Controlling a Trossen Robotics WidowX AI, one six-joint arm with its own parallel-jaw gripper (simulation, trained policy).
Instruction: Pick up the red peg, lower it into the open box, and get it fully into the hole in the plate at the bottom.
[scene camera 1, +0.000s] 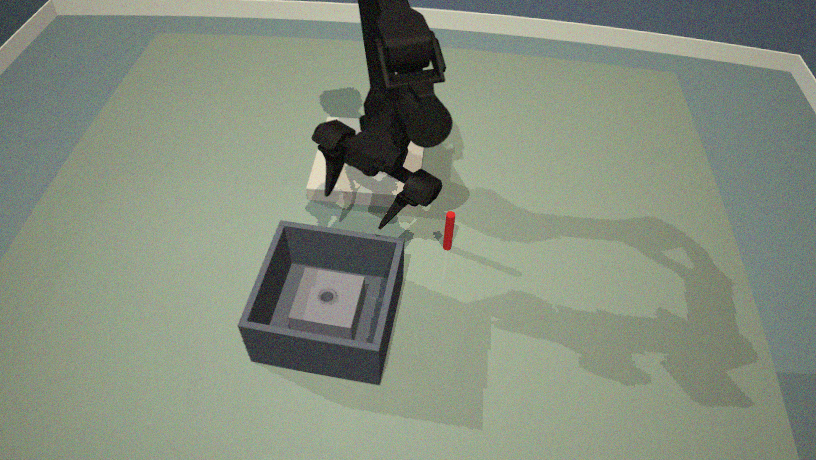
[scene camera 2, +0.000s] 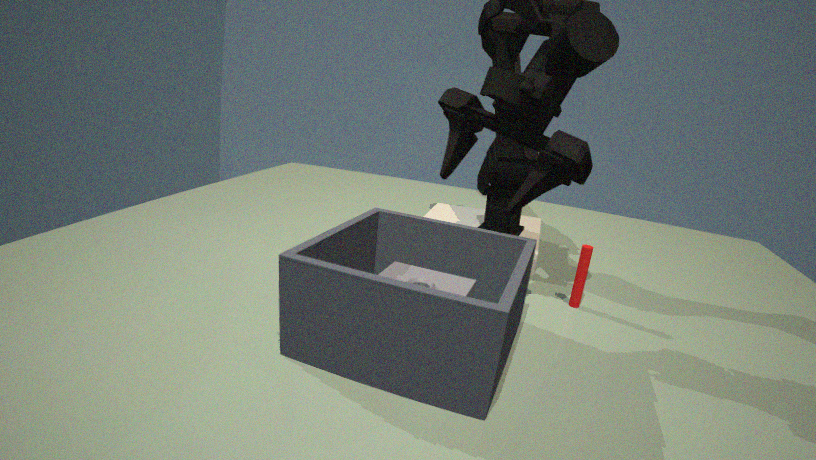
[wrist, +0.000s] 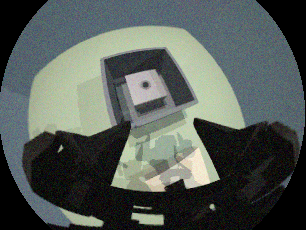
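Plate visible at (scene camera 1: 327, 303), (scene camera 2: 428, 278) and (wrist: 145, 87). My gripper visible at (scene camera 1: 353, 211), (scene camera 2: 473, 194) and (wrist: 162, 122).
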